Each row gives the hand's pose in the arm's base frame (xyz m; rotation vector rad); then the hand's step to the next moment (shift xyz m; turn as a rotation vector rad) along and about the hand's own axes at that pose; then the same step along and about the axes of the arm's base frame.
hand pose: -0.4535 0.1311 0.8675 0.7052 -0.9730 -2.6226
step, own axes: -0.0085 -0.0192 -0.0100 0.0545 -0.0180 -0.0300
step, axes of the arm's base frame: 0.0111 0.0122 -0.0164 -0.0319 -0.0243 -0.0509
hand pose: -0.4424 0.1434 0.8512 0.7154 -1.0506 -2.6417
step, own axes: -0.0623 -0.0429 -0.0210 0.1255 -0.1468 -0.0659
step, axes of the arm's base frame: 0.0637 0.0412 -0.0203 -0.0766 0.0223 -0.1878
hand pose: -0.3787 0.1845 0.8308 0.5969 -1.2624 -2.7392
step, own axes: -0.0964 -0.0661 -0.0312 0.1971 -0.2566 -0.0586
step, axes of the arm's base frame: 0.1071 0.0424 -0.0368 -0.1344 0.0844 -0.2880
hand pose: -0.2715 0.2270 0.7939 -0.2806 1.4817 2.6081
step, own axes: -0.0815 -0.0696 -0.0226 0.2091 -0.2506 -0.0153
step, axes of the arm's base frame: 0.0957 0.0144 -0.0513 -0.1515 0.1188 -0.2640
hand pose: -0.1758 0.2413 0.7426 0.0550 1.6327 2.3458
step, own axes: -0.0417 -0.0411 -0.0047 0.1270 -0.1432 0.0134
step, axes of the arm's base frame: 0.0476 -0.0016 -0.0343 -0.0896 0.0900 -0.1438
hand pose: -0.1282 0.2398 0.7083 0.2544 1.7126 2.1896
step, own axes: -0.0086 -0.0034 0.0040 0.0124 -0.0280 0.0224
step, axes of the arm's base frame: 0.0099 0.0011 -0.0016 0.0009 0.0307 -0.0222
